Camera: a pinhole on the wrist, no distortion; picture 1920 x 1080 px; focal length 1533.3 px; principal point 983.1 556.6 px. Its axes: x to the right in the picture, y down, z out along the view. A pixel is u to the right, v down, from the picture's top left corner.
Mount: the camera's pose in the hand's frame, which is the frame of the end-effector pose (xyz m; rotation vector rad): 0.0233 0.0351 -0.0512 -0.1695 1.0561 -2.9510
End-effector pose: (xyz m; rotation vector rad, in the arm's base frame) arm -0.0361 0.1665 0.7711 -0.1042 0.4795 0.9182
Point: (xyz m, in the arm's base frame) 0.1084 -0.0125 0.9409
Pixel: outside the picture
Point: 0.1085 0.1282 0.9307
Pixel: 1420 402
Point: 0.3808 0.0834 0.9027
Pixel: 904 939
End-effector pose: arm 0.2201 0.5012 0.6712 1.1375 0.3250 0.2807
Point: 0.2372 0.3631 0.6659
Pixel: 1644 286
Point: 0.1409 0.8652 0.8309
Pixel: behind the camera
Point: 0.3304 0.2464 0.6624
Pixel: 1237 198
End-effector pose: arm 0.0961 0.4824 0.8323 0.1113 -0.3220 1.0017
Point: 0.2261 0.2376 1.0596
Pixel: 1462 702
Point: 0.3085 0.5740 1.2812
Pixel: 165 152
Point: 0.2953 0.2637 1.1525
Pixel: 1138 653
